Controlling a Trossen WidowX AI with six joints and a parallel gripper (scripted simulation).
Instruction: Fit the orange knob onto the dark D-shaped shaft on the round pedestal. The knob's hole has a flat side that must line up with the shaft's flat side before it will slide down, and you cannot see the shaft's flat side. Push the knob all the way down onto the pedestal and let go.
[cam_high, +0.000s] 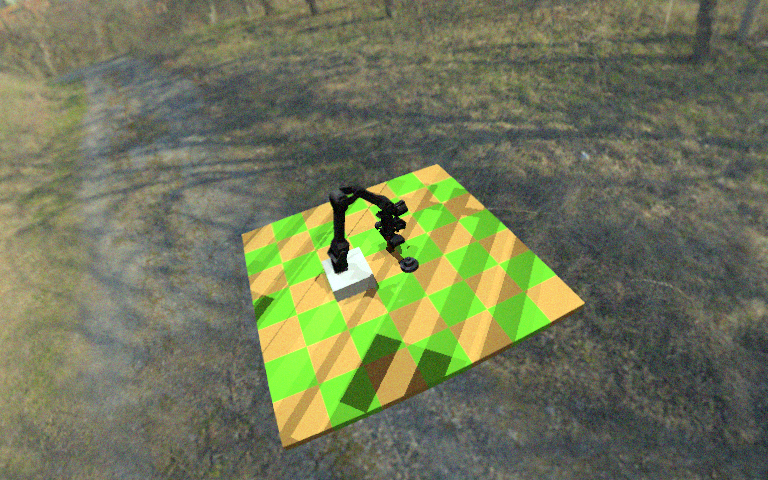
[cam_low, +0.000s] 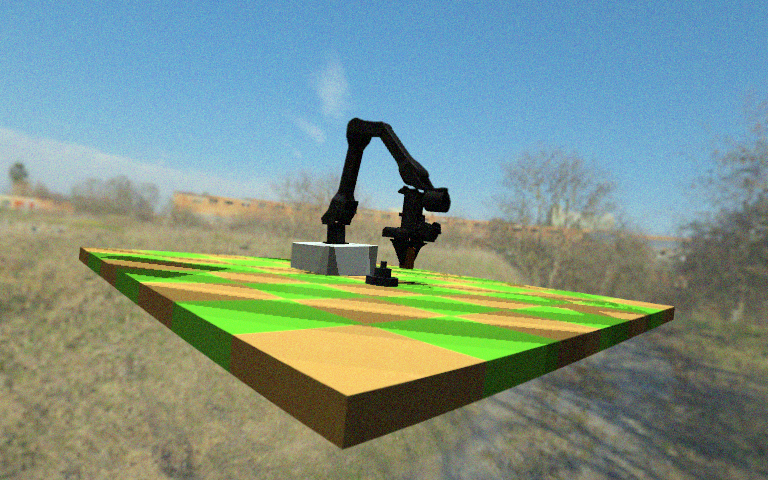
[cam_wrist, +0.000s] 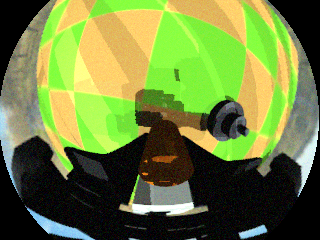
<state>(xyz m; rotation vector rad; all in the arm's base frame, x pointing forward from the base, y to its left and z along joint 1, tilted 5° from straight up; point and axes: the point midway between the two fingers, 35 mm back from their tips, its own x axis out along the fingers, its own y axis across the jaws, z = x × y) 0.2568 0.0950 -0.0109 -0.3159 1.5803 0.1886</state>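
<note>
Right now the round dark pedestal is 12 cm to the right of my gripper tip, 6 cm ahead of it and 2 cm below it. The rest, counted from my gripper tip: orange knob (2 cm above).
</note>
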